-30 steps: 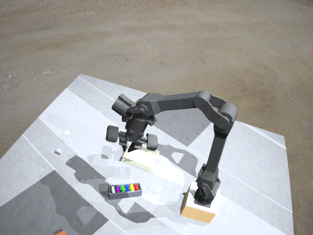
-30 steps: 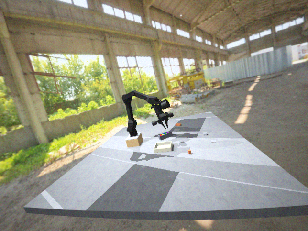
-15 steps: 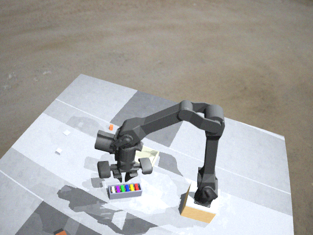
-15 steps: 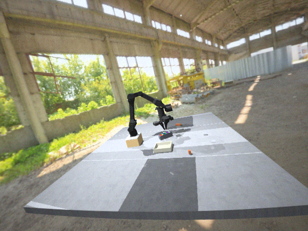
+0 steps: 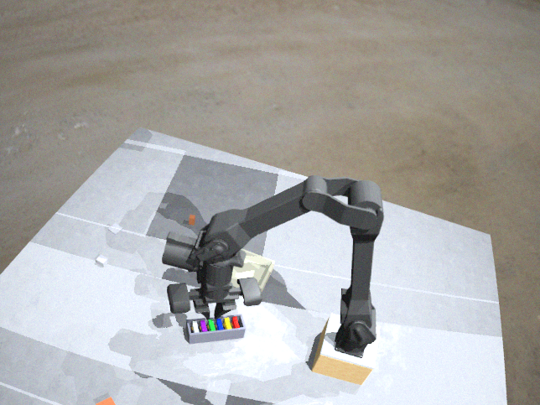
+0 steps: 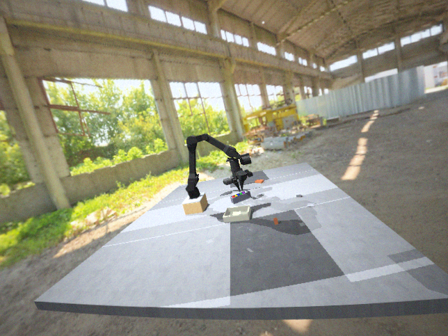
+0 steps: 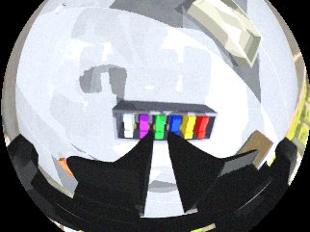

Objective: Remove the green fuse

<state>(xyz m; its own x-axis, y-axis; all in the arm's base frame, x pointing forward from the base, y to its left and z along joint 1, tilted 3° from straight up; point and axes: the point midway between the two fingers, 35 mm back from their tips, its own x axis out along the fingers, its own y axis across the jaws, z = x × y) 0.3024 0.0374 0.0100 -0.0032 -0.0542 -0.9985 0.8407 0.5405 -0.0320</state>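
My gripper tip is 4 cm above the green fuse. The rest, counted from my gripper tip: cream tray: 21 cm to the right, 6 cm below, 1 cm behind.
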